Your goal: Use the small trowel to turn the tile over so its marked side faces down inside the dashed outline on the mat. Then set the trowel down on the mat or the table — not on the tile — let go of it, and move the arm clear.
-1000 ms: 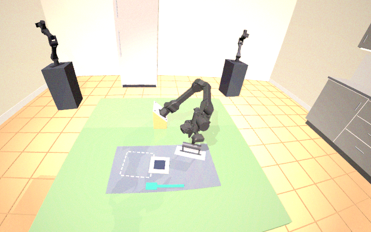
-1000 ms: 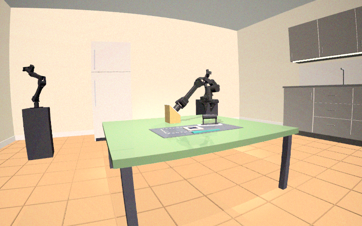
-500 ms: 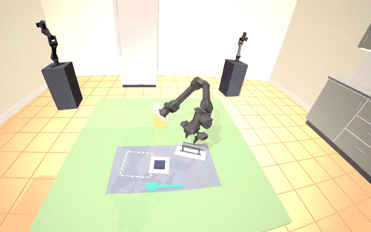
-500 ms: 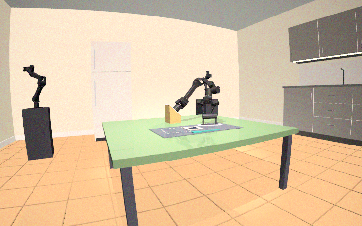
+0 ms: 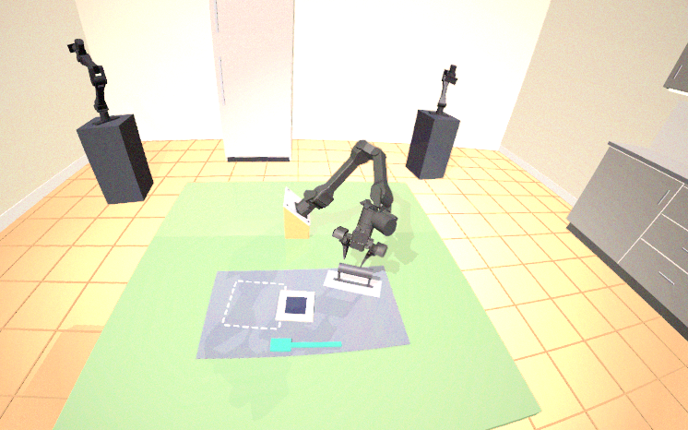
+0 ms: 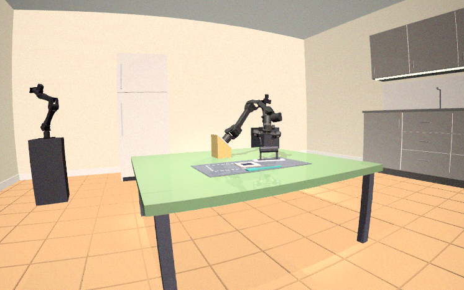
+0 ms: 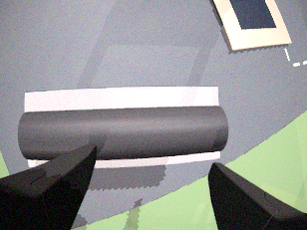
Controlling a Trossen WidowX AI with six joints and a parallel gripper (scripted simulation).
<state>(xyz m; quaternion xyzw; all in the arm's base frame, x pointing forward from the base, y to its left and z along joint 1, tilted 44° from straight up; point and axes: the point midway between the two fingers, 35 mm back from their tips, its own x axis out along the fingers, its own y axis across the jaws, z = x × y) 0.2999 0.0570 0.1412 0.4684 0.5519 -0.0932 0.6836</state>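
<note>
Right now the trowel is 50 mm below my gripper tip, 10 mm to the right of it and 10 mm ahead of it. Also, from my gripper tip: square tile (210 mm to the right, 90 mm below, 70 mm ahead); teal flat tool (230 mm to the right, 220 mm ahead, 90 mm below); grey mat (190 mm to the right, 110 mm below, 80 mm ahead).
</note>
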